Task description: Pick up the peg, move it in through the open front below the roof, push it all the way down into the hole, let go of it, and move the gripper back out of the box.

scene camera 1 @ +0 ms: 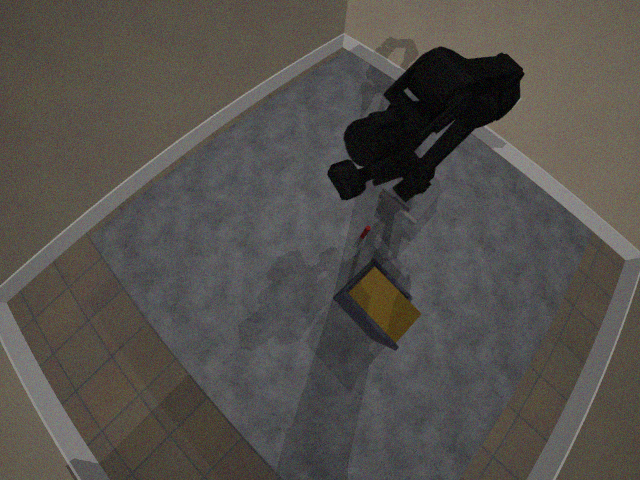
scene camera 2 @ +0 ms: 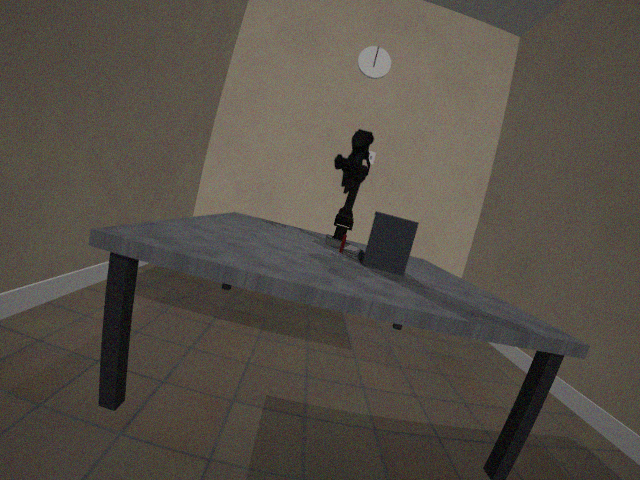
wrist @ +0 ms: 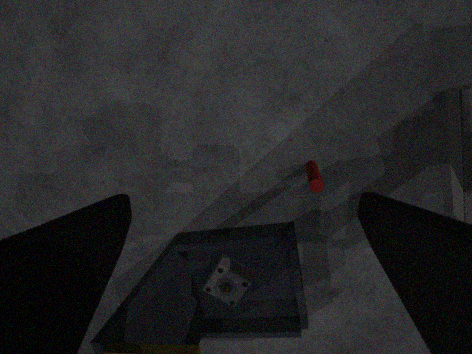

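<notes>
The wrist view shows my gripper, which is open and holds nothing. A box is also visible.
</notes>
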